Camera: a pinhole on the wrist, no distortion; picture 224 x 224 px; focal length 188.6 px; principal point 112.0 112.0 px. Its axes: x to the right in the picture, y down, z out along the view. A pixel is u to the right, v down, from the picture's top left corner.
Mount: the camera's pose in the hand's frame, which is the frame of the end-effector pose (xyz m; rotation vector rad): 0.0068 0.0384 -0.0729 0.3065 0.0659 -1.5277
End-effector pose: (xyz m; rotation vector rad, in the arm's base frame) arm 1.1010 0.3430 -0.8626 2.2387 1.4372 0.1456
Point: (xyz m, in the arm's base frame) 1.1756 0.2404 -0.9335
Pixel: 38 91
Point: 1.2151 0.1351 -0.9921
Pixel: 18 65
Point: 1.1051 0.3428 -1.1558
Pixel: 157 161
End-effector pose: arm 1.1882 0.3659 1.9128 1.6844 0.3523 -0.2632
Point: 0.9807 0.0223 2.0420
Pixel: 44 14
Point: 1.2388 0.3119 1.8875
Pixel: 122 207
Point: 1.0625 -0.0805 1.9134
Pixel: 77 84
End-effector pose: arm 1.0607 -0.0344 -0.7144 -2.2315 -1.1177 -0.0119
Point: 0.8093 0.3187 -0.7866
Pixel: 214 164
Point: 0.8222 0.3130 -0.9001
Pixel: 167 152
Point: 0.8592 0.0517 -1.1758
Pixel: 57 72
